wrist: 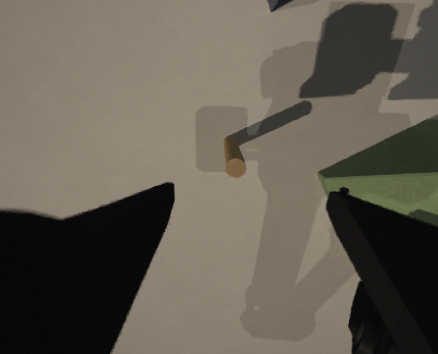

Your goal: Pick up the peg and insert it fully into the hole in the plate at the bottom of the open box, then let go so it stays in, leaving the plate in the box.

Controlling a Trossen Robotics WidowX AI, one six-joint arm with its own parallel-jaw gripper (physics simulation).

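Places are measured from the arm's base along level axes (x back, y left, z down), in metres.
Pixels of known places: gripper, fingertip midpoint: [250, 195].
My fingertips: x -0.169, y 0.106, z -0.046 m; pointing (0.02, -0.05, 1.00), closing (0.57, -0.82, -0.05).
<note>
Ahead of a thing's pixels: the offset from my fingertips to its top centre. "spot": to the spot under its first point. Level surfaces: height alone.
The peg @[dx -0.004, dy +0.003, dz +0.036 m] [232, 156] is a small orange-brown cylinder that stands upright on the table, near the middle of the wrist view, with its round top towards the camera and its shadow running up to the right. My gripper [250, 195] is open, with one black finger at the left and one at the right. The peg shows beyond the fingertips, between their lines, with no finger touching it. A dark corner @[spot: dx -0.080, dy -0.088, dz +0.103 m] [278, 4] at the top edge may be part of the box; the plate and its hole do not show.
A green block-like object [385, 187] stands at the right, partly behind the right finger. Shadows of the arm fall across the pale table @[dz +0.116 m] [100, 100] in the middle and upper right.
</note>
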